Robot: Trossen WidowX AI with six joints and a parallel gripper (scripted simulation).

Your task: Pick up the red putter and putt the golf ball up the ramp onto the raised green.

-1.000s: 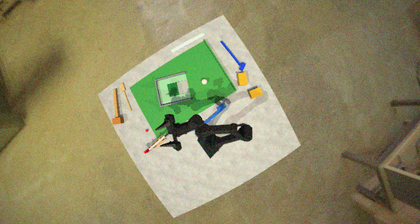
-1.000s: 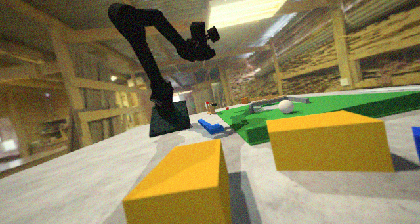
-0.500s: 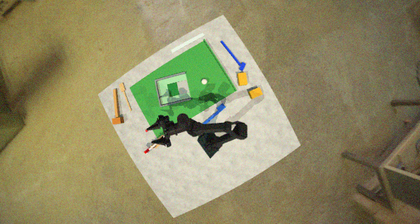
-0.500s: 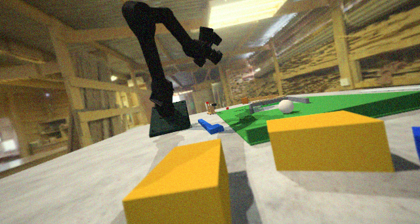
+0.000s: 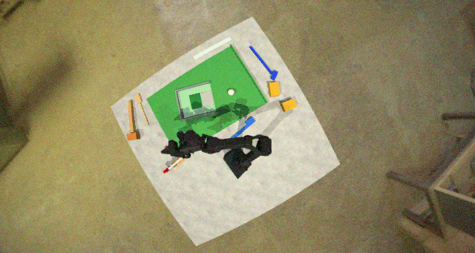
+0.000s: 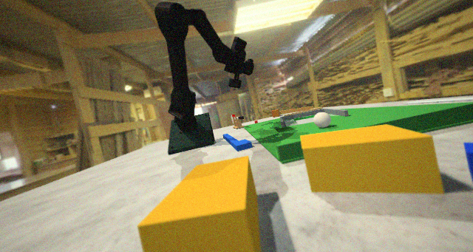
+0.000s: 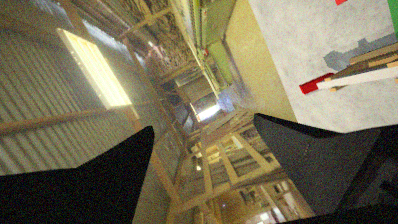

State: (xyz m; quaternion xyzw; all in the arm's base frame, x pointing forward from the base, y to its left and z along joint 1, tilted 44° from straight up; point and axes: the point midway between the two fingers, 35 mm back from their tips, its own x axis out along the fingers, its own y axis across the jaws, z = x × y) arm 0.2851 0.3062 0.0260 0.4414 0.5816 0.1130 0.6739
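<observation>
The red putter lies 70 mm behind my gripper tip, 80 mm to the left of it and 250 mm below it. Also, from my gripper tip: small red cube (60 mm ahead, 130 mm to the left, 300 mm below); then white bar (470 mm ahead, 540 mm to the right, 310 mm below); then white golf ball (120 mm ahead, 470 mm to the right, 290 mm below).
</observation>
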